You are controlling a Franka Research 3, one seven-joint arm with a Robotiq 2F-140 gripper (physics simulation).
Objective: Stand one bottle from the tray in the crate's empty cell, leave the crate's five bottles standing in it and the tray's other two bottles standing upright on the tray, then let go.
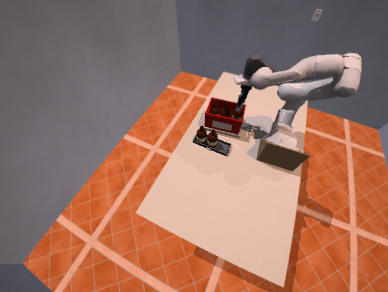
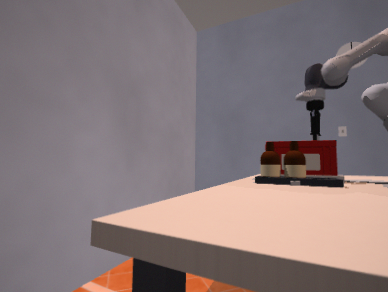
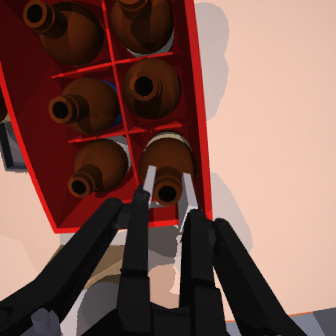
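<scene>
The red crate stands on the table. Its five brown bottles, one of them in the middle row, stand in their cells. My gripper points down over the crate's corner cell and is shut on the neck of a brown bottle. That bottle is upright, its body down inside the cell; its base is hidden. The dark tray bears two upright bottles, one beside the other.
The table carries the crate and tray close together. Red dividers and crate walls surround the held bottle. A brown board stands by the arm's base. Walls rise behind the table.
</scene>
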